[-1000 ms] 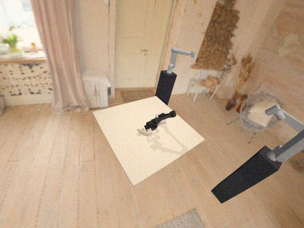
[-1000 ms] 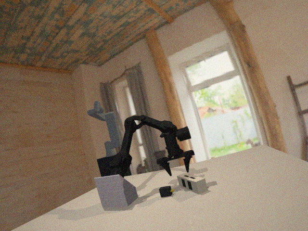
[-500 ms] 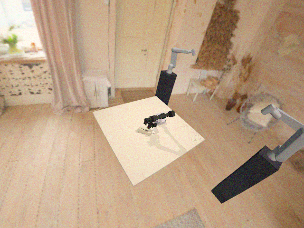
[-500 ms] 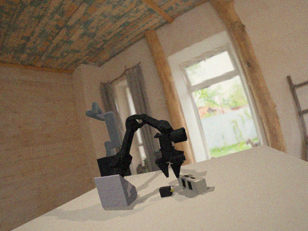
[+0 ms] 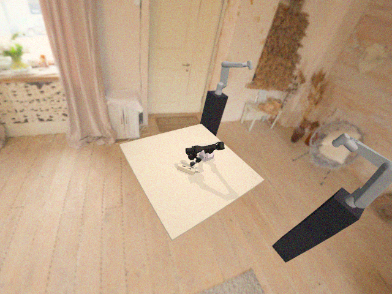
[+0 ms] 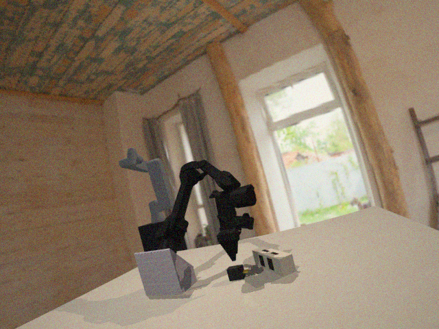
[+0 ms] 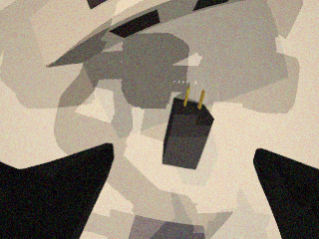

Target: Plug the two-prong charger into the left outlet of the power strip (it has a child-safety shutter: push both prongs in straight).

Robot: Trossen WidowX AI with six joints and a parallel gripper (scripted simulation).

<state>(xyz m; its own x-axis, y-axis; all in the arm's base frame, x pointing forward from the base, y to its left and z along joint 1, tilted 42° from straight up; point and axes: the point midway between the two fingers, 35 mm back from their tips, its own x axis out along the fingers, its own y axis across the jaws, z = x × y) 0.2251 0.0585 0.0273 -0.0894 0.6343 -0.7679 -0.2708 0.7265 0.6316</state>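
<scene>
Right now my gripper tip is 5 cm above the two-prong charger and 1 cm short of it.
</scene>
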